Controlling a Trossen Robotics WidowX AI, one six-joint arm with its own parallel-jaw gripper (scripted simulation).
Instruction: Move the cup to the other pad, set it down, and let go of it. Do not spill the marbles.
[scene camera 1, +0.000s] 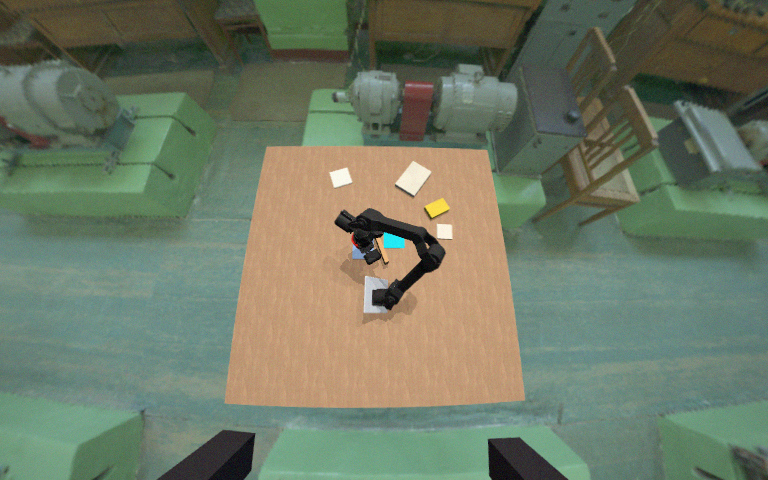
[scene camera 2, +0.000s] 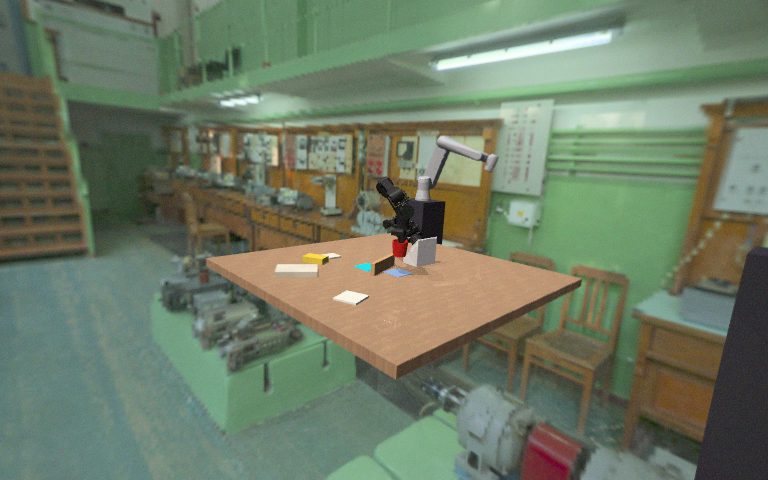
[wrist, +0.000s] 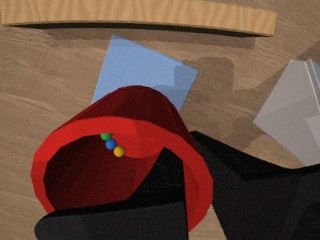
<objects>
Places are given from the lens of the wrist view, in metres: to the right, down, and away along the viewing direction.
my gripper (wrist: 183, 139): 0.01, 0.01, 0.10
red cup (wrist: 72, 168): -0.05, 0.02, 0.09
blue pad (wrist: 127, 63): -0.04, -0.06, 0.19
The marked spots on the red cup and the blue pad are 0.14 m apart.
</objects>
